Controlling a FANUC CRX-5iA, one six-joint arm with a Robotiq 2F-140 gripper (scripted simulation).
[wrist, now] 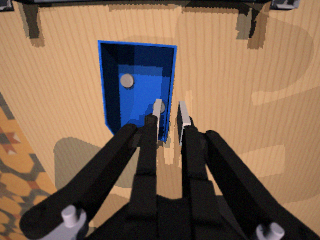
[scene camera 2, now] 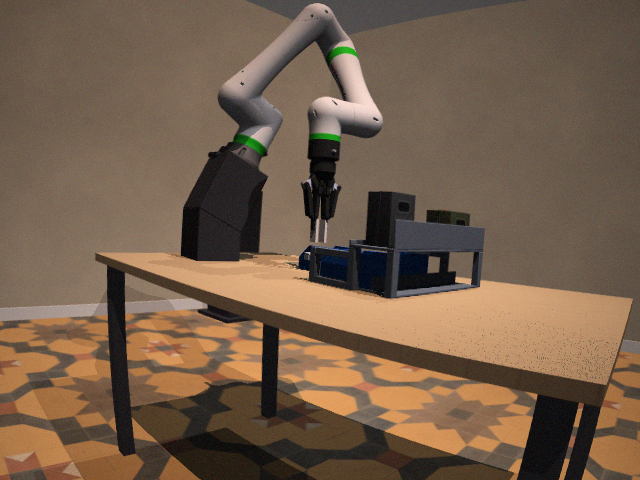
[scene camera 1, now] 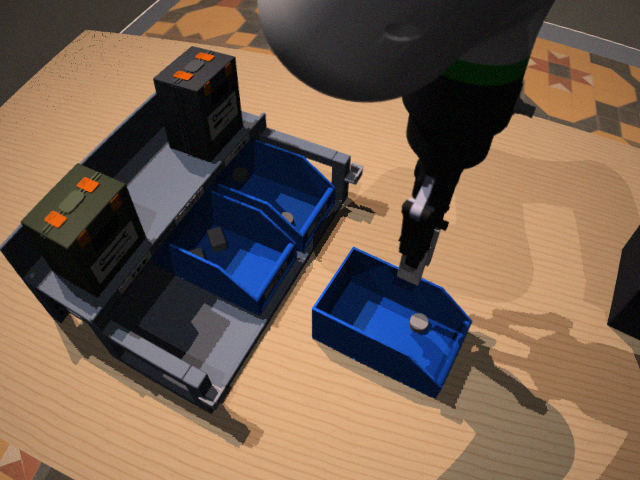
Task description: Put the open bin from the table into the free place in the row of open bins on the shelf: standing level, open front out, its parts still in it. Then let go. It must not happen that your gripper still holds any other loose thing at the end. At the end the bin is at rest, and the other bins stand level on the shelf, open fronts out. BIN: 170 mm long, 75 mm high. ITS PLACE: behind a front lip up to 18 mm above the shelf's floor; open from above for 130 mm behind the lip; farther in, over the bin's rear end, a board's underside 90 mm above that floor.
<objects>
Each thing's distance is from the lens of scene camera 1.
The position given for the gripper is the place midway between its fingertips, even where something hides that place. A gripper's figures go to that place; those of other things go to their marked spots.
gripper point(scene camera 1: 413, 269): 0.61 m
blue open bin point(scene camera 1: 365, 292): 0.69 m
blue open bin point(scene camera 1: 255, 244): 0.72 m
blue open bin point(scene camera 1: 288, 182): 0.78 m
</objects>
